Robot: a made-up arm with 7 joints. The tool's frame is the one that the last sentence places.
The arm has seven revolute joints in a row. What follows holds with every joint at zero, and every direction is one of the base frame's.
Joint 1 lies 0.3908 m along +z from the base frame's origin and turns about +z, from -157.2 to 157.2 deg.
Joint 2 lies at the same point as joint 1 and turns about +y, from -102.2 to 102.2 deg.
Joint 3 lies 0.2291 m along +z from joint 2 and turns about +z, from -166.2 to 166.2 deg.
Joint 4 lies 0.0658 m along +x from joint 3 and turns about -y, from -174.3 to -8.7 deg.
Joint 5 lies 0.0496 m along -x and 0.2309 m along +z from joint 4 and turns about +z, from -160.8 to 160.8 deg.
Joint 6 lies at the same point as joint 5 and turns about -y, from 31.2 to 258.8 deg.
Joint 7 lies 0.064 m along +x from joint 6 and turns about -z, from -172.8 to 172.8 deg.
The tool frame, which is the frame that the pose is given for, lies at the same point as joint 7; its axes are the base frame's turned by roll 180, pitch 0 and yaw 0 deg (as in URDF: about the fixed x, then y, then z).
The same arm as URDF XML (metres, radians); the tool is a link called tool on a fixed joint. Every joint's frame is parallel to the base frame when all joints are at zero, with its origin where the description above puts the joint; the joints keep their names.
<robot name="arm">
  <joint name="joint 1" type="revolute">
    <parent link="base_link"/>
    <child link="link1"/>
    <origin xyz="0 0 0.3908"/>
    <axis xyz="0 0 1"/>
    <limit lower="-2.7437" upper="2.7437"/>
  </joint>
  <joint name="joint 2" type="revolute">
    <parent link="link1"/>
    <child link="link2"/>
    <origin xyz="0 0 0"/>
    <axis xyz="0 1 0"/>
    <limit lower="-1.7837" upper="1.7837"/>
  </joint>
  <joint name="joint 3" type="revolute">
    <parent link="link2"/>
    <child link="link3"/>
    <origin xyz="0 0 0.2291"/>
    <axis xyz="0 0 1"/>
    <limit lower="-2.9007" upper="2.9007"/>
  </joint>
  <joint name="joint 4" type="revolute">
    <parent link="link3"/>
    <child link="link4"/>
    <origin xyz="0.0658 0 0"/>
    <axis xyz="0 -1 0"/>
    <limit lower="-3.0421" upper="-0.1518"/>
  </joint>
  <joint name="joint 5" type="revolute">
    <parent link="link4"/>
    <child link="link5"/>
    <origin xyz="-0.0496 0 0.2309"/>
    <axis xyz="0 0 1"/>
    <limit lower="-2.8065" upper="2.8065"/>
  </joint>
  <joint name="joint 6" type="revolute">
    <parent link="link5"/>
    <child link="link6"/>
    <origin xyz="0 0 0"/>
    <axis xyz="0 -1 0"/>
    <limit lower="0.5445" upper="4.5169"/>
  </joint>
  <joint name="joint 7" type="revolute">
    <parent link="link6"/>
    <child link="link7"/>
    <origin xyz="0.064 0 0"/>
    <axis xyz="0 0 -1"/>
    <limit lower="-3.0159" upper="3.0159"/>
  </joint>
  <joint name="tool_joint" type="fixed">
    <parent link="link7"/>
    <child link="tool"/>
    <origin xyz="0 0 0" rpy="3.1416 0 0"/>
  </joint>
  <link name="base_link"/>
  <link name="link1"/>
  <link name="link2"/>
  <link name="link3"/>
  <link name="link4"/>
  <link name="link5"/>
  <link name="link6"/>
  <link name="link7"/>
  <link name="tool"/>
</robot>

